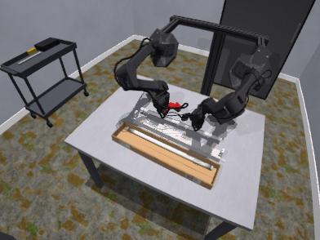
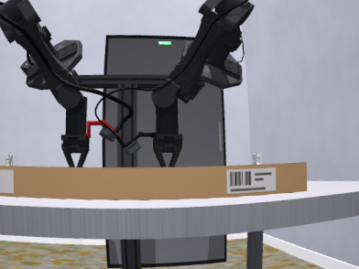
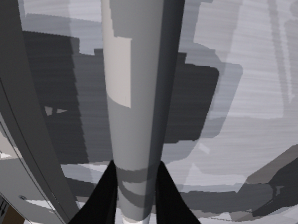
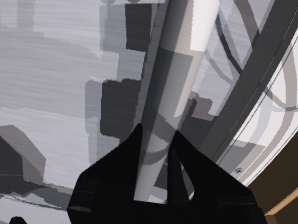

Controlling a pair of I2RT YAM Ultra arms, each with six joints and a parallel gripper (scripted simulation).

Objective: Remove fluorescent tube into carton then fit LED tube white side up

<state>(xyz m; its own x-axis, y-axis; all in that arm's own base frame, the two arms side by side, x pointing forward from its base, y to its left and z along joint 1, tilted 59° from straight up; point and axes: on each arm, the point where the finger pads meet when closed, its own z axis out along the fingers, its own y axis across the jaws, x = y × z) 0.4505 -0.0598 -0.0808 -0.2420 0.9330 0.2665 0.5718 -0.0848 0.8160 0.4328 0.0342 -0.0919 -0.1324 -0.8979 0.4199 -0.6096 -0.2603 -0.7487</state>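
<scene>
Right now my left hand is 12 cm to the left of the LED tube and 1 cm above it. Also, from my left hand: light fixture (10 cm to the right, 10 cm ahead, 1 cm above); carton (25 cm ahead, 11 cm to the right, 2 cm below); old fluorescent tube (20 cm ahead, 11 cm to the right, 3 cm below).
The LED tube is 12 cm to the left of my right hand and 1 cm below it. Round my right hand: light fixture (14 cm to the left, 10 cm ahead, 1 cm above); carton (25 cm ahead, 13 cm to the left, 2 cm below); old fluorescent tube (20 cm ahead, 13 cm to the left, 3 cm below).
</scene>
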